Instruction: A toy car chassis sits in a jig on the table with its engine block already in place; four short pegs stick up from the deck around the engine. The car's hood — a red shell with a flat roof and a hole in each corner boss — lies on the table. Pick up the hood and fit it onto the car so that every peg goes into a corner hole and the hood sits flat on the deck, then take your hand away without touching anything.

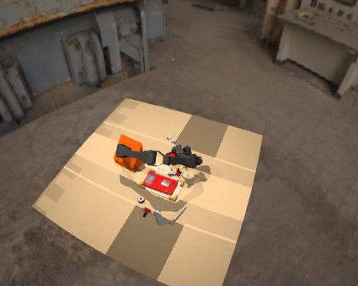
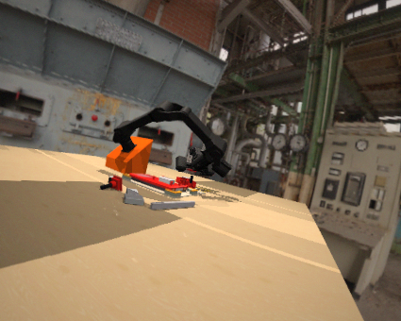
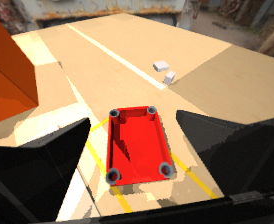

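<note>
Now: gripper tip 50 mm above the red hood and 10 mm short of it. From my gripper tip the other things lie so: thin grey rod (380 mm to the right, 230 mm ahead, 50 mm below).
</note>
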